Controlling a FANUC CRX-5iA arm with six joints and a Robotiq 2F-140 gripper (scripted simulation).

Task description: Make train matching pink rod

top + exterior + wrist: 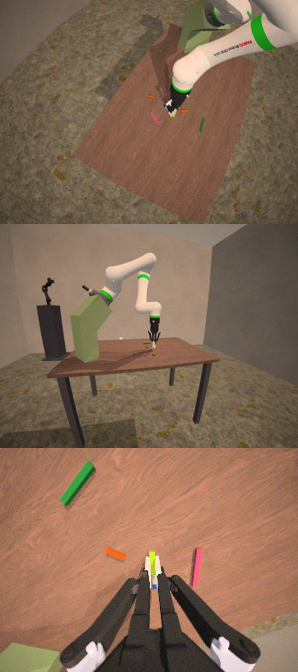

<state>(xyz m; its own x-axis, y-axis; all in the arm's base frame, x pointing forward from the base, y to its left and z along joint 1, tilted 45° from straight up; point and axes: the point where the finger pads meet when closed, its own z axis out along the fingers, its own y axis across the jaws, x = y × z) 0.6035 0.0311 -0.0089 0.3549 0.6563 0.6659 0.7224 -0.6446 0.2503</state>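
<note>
Right now my hand is 30 mm above the lime rod. The rest, counted from my hand: blue rod: 60 mm to the right, 40 mm below, 30 mm behind; pink rod: 70 mm ahead, 60 mm to the right, 40 mm below; grey rod: 40 mm to the right, 40 mm below, 20 mm behind.
</note>
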